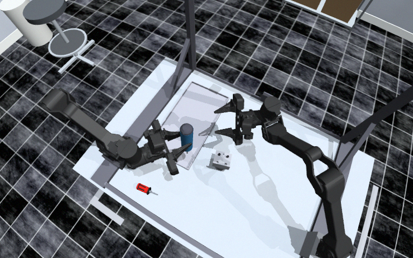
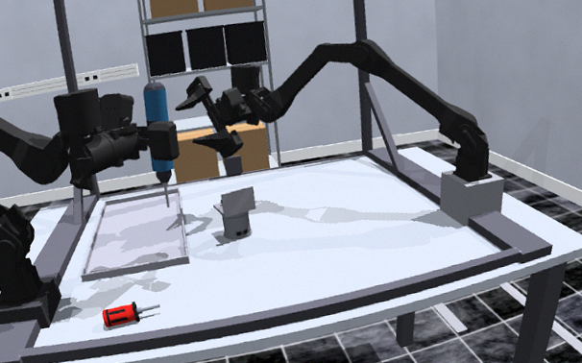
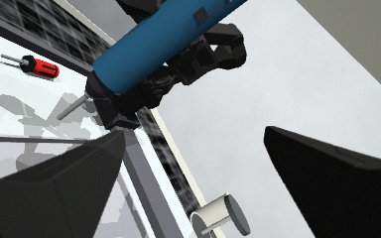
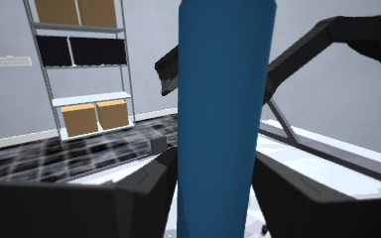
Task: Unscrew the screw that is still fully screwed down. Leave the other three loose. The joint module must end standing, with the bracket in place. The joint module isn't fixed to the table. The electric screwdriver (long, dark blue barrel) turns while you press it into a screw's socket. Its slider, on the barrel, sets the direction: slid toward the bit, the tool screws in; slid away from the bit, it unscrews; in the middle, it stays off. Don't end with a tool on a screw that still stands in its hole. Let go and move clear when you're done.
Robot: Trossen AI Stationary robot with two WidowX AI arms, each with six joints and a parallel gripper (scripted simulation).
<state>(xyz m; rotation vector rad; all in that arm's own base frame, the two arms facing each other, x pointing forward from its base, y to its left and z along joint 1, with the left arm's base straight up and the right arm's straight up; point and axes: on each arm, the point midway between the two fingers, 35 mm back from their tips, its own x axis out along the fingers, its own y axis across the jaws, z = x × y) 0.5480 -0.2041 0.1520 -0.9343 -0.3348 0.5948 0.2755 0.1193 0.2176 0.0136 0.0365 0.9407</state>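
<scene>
The joint module is 21 cm below my left hand, 7 cm ahead of it and 4 cm to the left of it. From my left hand the other things lie so: bit: 13 cm ahead, 11 cm below, 9 cm to the right; then electric screwdriver: 12 cm ahead, 8 cm to the right, 2 cm below; then bracket: 17 cm below, 8 cm ahead, 4 cm to the left.
My right hand is 3 cm past the electric screwdriver, 2 cm to the right of it and 4 cm above it. Also, from my right hand: bit (2 cm behind, 1 cm to the left, 13 cm below); then joint module (7 cm behind, 14 cm to the left, 23 cm below); then bracket (7 cm behind, 14 cm to the left, 19 cm below).
</scene>
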